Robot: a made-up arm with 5 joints.
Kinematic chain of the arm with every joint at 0, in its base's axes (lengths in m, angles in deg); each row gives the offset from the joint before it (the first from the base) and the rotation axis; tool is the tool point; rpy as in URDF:
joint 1: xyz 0 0 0.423 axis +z
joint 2: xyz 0 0 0 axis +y
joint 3: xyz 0.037 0 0.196 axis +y
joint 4: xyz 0.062 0 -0.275 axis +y
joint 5: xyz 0.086 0 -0.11 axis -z
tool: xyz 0 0 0 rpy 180 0 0
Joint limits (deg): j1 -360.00..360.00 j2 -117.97..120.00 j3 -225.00..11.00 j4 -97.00..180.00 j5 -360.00..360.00
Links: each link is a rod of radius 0.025 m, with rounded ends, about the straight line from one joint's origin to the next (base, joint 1, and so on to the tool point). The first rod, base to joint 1, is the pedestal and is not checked.
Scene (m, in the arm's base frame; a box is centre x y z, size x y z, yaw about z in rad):
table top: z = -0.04
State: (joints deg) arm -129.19 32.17 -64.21 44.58 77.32
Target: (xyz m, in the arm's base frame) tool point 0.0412 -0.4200 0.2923
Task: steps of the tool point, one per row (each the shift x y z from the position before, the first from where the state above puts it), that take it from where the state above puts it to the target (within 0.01 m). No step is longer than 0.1 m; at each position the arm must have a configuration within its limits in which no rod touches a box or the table.
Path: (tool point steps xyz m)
1: 0.0606 -0.0492 0.0119
2: 0.0704 -0.0367 0.0123
3: 0.0775 -0.0223 0.0125
4: 0.0818 -0.0063 0.0127

